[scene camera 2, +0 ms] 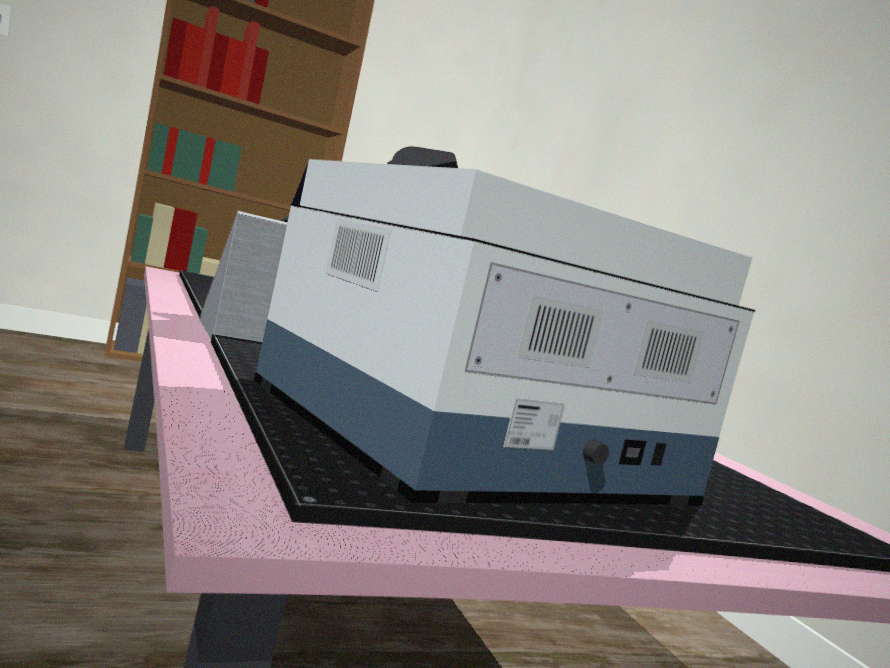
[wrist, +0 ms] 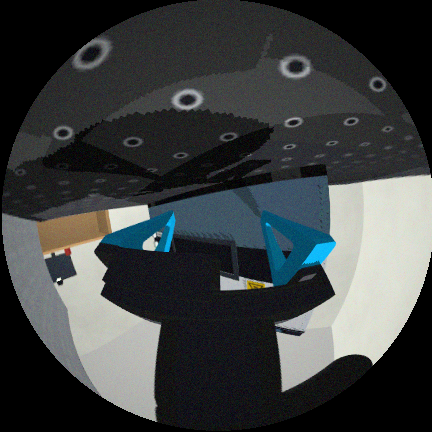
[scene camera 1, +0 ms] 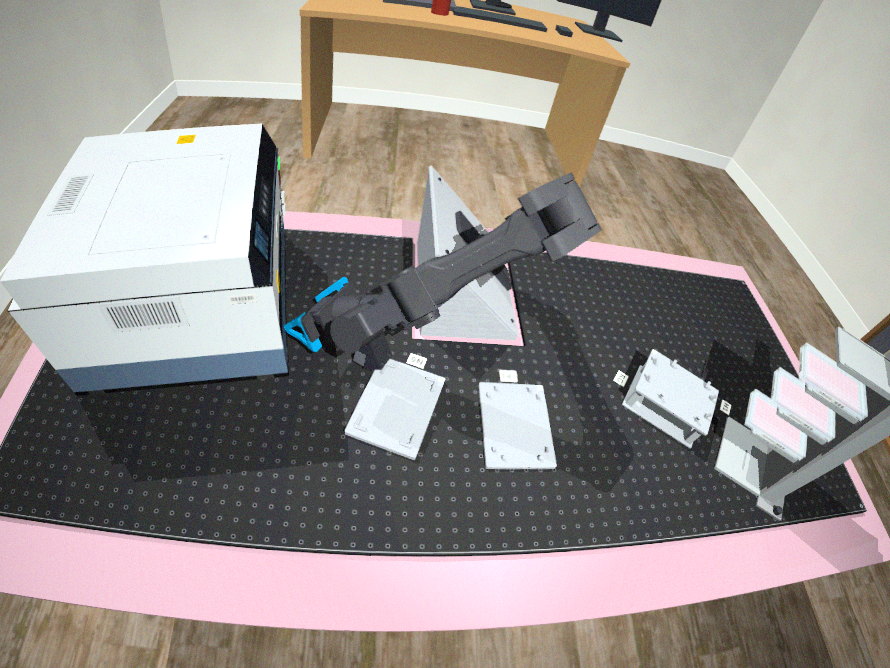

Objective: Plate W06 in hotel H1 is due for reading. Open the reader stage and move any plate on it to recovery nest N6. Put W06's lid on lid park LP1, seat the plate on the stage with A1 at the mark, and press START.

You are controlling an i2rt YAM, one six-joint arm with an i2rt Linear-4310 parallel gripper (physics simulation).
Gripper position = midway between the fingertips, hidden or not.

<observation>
The gripper point(scene camera 1: 301, 313) is open and touches a plate reader point(wrist: 231, 217).
The gripper also shows in the wrist view point(wrist: 217, 214).
</observation>
